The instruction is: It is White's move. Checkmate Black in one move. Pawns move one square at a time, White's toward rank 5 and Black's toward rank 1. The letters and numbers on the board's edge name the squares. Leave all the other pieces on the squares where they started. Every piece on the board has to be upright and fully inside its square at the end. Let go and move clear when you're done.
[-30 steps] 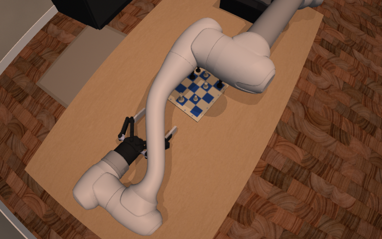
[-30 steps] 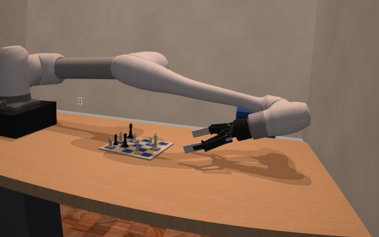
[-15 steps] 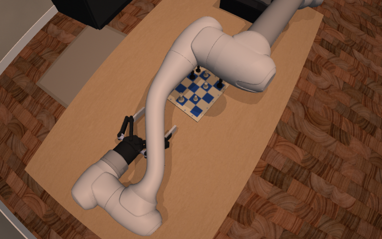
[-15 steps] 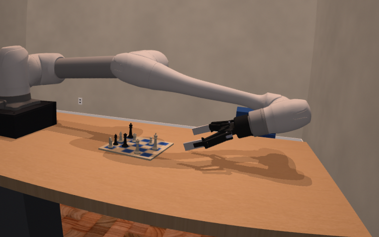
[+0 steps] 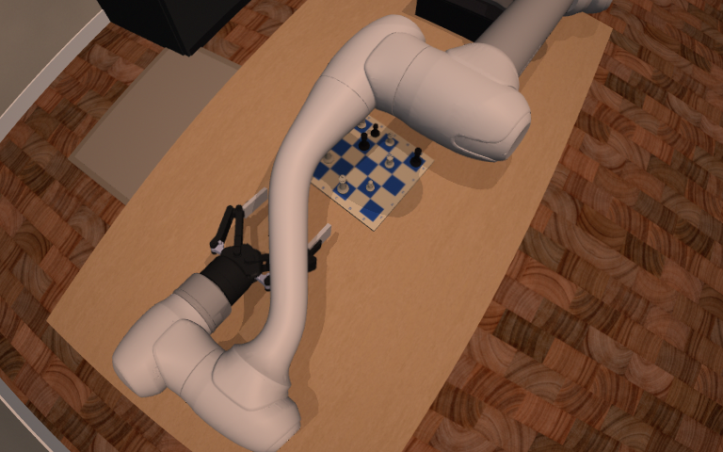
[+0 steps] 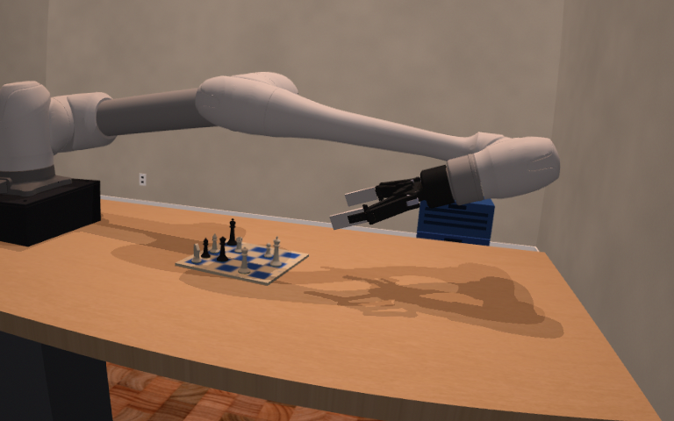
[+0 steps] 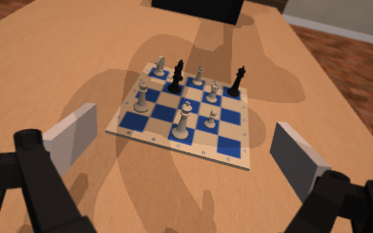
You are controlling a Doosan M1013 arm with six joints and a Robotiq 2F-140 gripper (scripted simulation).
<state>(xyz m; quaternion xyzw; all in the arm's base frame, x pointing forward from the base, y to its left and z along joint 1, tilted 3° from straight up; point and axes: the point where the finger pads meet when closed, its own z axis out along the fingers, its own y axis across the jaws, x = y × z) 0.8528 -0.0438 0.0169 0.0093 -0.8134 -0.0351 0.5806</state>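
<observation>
My gripper is now 140 mm past the white king, 10 mm to the right of it and 110 mm above it. The rest, counted from my hand: chessboard: 210 mm behind, 30 mm to the left, 140 mm below; white pawn: 170 mm behind, 60 mm to the left, 130 mm below.
</observation>
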